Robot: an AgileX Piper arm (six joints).
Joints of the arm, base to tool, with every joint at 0 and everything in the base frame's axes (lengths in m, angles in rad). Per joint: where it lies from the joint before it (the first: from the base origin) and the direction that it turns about. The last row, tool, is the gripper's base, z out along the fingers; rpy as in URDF.
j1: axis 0 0 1 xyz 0 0 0.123
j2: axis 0 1 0 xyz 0 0 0
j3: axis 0 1 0 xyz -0.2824 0 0.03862
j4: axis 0.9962 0 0.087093 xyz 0.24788 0 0.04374
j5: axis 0 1 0 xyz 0 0 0
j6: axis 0.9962 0 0.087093 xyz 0.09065 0 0.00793
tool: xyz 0 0 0 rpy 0 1.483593 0
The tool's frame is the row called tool.
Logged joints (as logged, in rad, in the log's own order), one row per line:
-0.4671, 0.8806, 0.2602, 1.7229, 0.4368, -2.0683
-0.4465, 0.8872, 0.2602, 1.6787, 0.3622, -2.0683
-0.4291, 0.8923, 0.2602, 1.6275, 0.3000, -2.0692
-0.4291, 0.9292, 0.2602, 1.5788, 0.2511, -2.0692
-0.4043, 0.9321, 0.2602, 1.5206, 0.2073, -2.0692
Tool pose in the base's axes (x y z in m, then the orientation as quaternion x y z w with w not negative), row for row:
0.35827, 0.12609, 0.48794, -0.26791, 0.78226, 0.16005, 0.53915
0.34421, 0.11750, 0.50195, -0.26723, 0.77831, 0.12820, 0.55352
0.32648, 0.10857, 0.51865, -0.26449, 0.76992, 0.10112, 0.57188
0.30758, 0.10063, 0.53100, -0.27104, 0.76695, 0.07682, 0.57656
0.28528, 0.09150, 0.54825, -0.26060, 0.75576, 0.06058, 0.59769
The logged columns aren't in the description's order. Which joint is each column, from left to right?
Columns, left to right: j6, j5, j1, j2, j4, j3.
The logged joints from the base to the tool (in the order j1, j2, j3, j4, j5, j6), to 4 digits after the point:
0.2602, 1.7229, -2.0683, 0.4368, 0.8806, -0.4671
0.2602, 1.6787, -2.0683, 0.3622, 0.8872, -0.4465
0.2602, 1.6275, -2.0692, 0.3000, 0.8923, -0.4291
0.2602, 1.5788, -2.0692, 0.2511, 0.9292, -0.4291
0.2602, 1.5206, -2.0692, 0.2073, 0.9321, -0.4043

